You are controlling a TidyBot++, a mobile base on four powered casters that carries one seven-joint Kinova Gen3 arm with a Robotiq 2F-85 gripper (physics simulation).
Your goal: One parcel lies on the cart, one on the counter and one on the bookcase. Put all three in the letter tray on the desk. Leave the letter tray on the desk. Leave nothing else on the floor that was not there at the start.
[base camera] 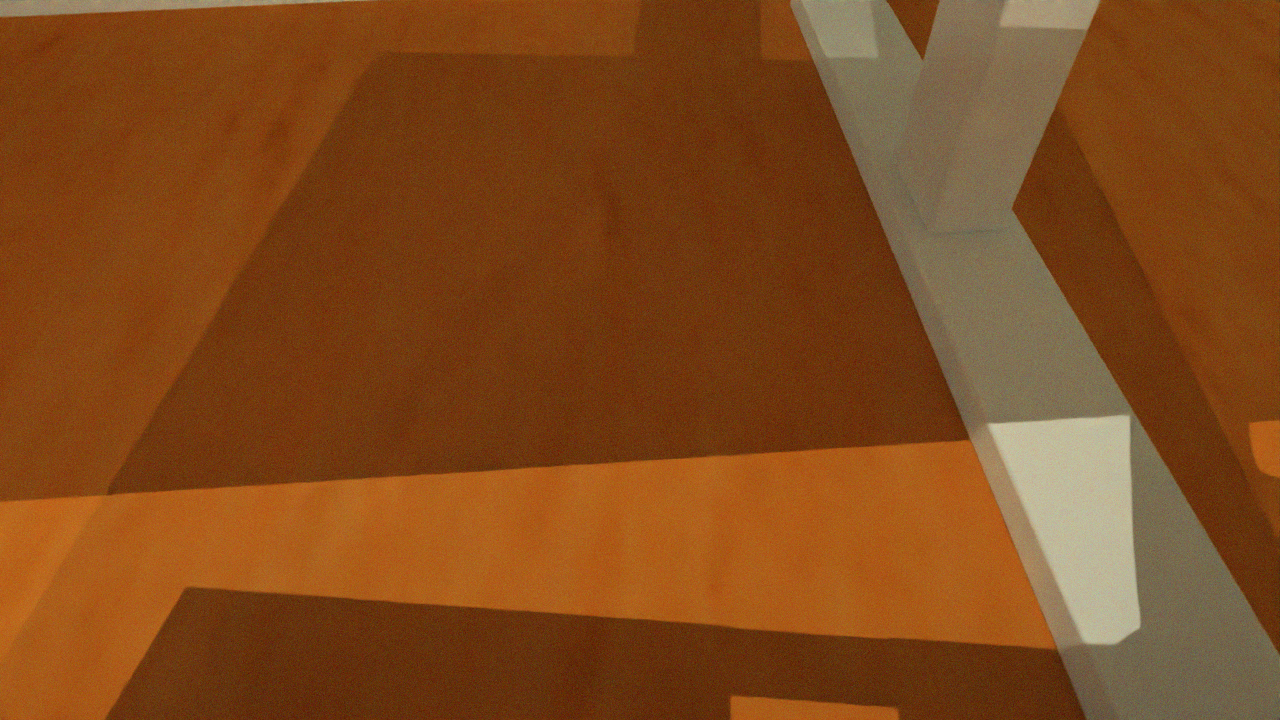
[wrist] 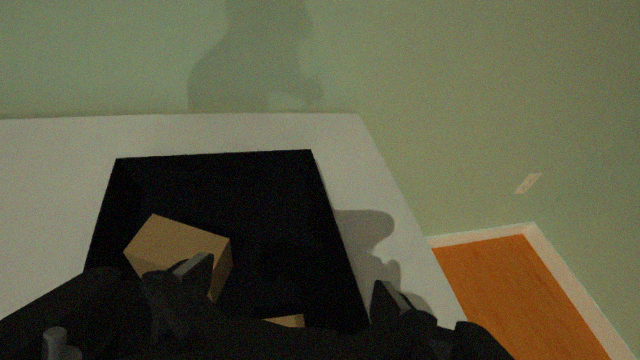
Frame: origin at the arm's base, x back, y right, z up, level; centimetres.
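Seen in the pictures: gripper, fingertip midpoint: point(wrist: 292, 285).
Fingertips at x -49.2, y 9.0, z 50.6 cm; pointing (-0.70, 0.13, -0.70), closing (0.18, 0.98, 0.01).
Note:
Pixels of each thing's middle, then the offset from my fingertips to it. "spot": a spot on its surface instead. Level surfaces: height alone.
- black letter tray at the middle of its body: point(wrist: 225, 284) dx -6.7, dy -5.4, dz -15.0 cm
- pale desk at its surface level: dz -18.2 cm
- second brown parcel at a spot on its surface: point(wrist: 290, 320) spot: dx -2.3, dy +1.1, dz -12.9 cm
- outlet plate at the middle of its body: point(wrist: 527, 183) dx -60.0, dy +99.0, dz -50.2 cm
- Orange wood floor at its surface level: dz -90.2 cm
The black letter tray point(wrist: 280, 200) lies on the pale desk point(wrist: 45, 175) in the wrist view. A brown parcel point(wrist: 180, 237) sits in the left part of the tray, partly hidden by a finger. A small part of a second brown parcel point(wrist: 290, 320) shows in the tray, lower and near the middle; the rest is hidden behind my gripper. My gripper point(wrist: 292, 285) is open and empty, above the tray. The third parcel, the cart, the counter and the bookcase do not show in these views.
A greenish wall stands behind the desk, with an outlet plate point(wrist: 528, 183) at the right. Orange wood floor point(wrist: 515, 290) point(base camera: 537, 537) shows beside and below. In the base view a pale foot bar point(base camera: 1011, 313) with an upright post point(base camera: 993, 116) stands at the right.

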